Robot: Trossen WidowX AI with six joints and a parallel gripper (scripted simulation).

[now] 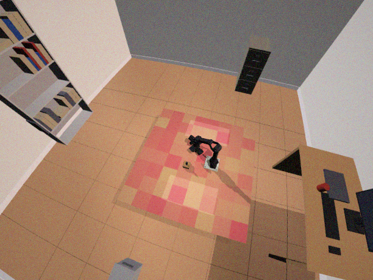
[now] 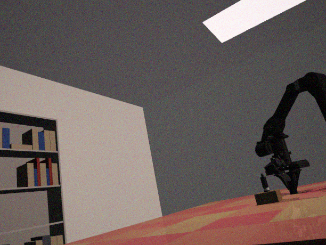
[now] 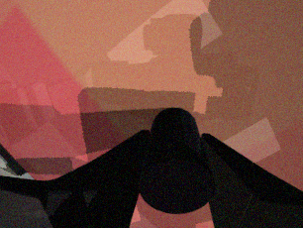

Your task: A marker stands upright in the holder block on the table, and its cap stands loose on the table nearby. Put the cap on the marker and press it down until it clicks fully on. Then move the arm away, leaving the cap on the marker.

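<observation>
Right now my gripper tip is 20 cm to the right of the tan holder block and 6 cm short of it. Round my gripper tip: marker cap (1 cm above).
</observation>
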